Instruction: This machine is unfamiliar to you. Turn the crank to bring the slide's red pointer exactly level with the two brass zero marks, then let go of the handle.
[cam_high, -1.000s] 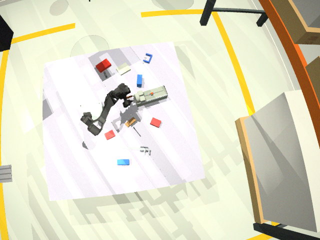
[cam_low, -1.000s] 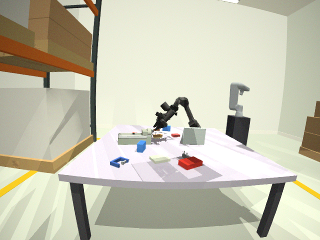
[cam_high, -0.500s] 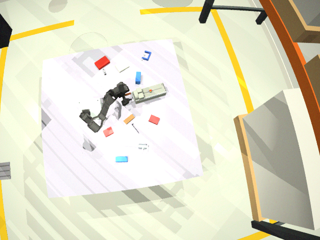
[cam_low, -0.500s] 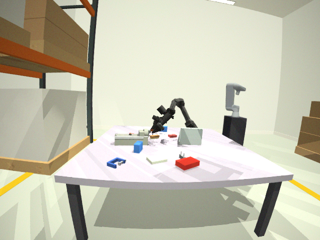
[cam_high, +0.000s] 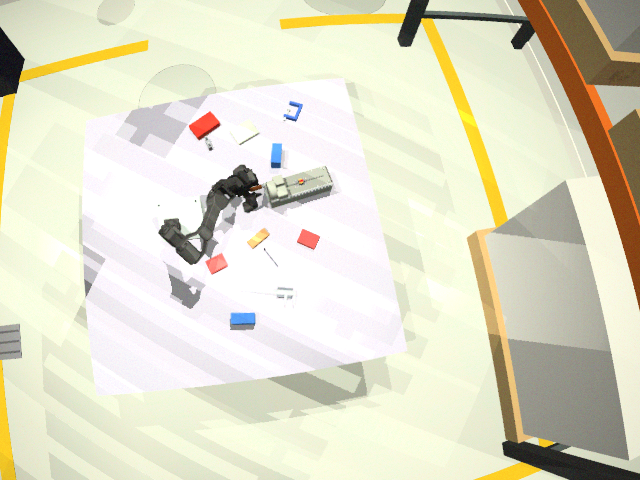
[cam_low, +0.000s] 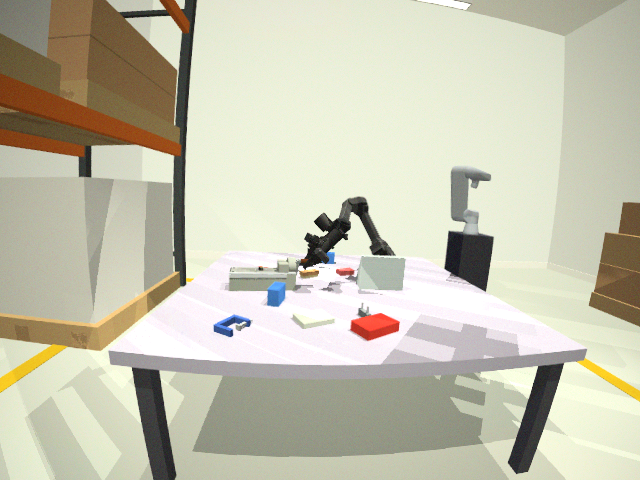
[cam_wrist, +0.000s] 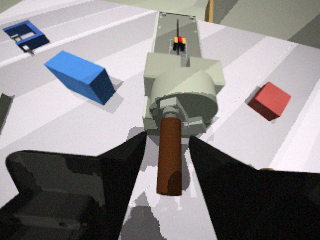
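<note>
My gripper tip is now 1 cm to the left of the crank and 1 cm below it. From my gripper tip the other things lie so: red pointer: 17 cm ahead, 2 cm to the left, 1 cm below; orange-brown crank handle: 2 cm behind, 2 cm above; brown block: 18 cm to the right, 8 cm below, 3 cm behind.
</note>
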